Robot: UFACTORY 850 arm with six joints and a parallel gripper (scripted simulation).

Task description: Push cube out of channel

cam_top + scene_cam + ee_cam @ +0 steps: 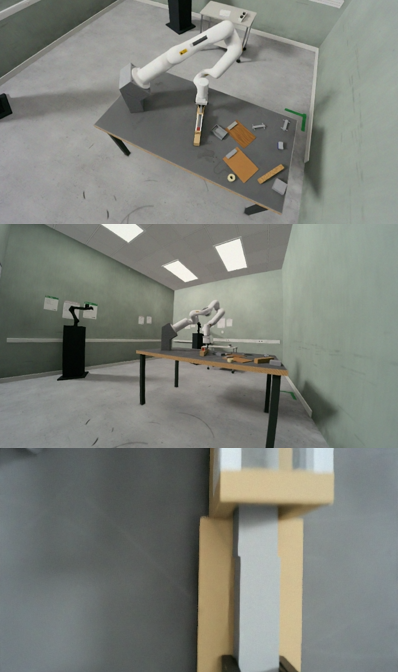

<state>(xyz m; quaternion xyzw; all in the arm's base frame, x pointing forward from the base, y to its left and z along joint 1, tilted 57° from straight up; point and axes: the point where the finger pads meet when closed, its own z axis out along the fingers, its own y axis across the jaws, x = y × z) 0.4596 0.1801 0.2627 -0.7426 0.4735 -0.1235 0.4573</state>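
Now: hand 150 mm short of the red cube, 170 mm to the left of it and 10 mm above it. Round my hand: wooden bar: 780 mm ahead, 50 mm below; grey tray: 270 mm ahead, 40 mm to the right, 60 mm below; wooden channel: 120 mm ahead, 140 mm to the right, 10 mm below.
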